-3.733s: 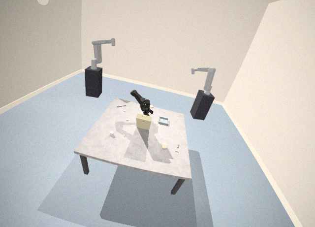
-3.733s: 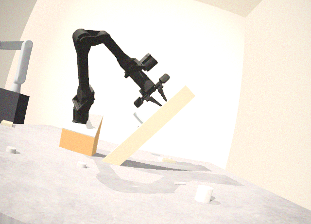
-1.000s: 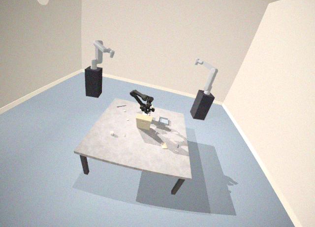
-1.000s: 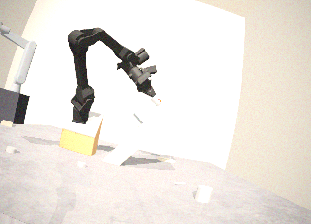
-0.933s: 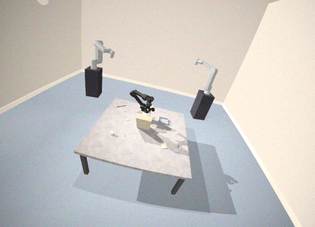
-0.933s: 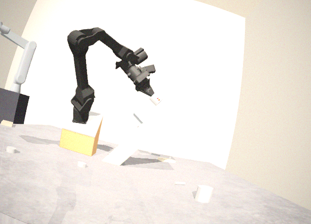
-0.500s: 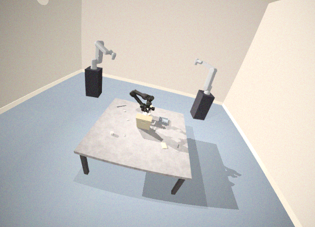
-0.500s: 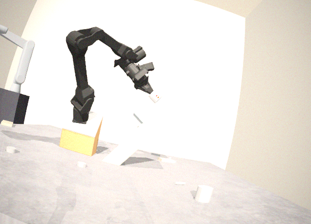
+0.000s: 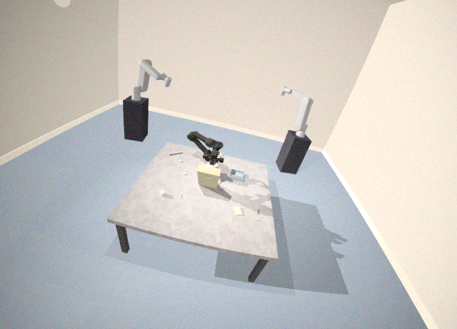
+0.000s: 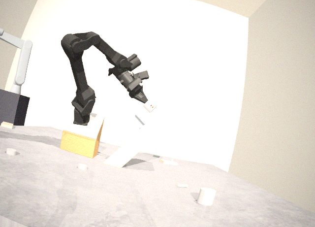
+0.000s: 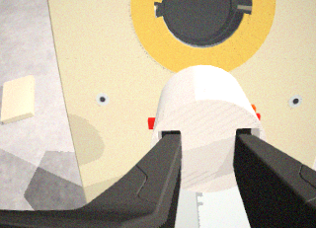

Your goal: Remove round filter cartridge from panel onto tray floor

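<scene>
The grey tray is 33 cm to the left of my gripper tip, 29 cm behind it and 26 cm below it. Also, from my gripper tip: round filter cartridge: 1 cm below, 1 cm ahead.
</scene>
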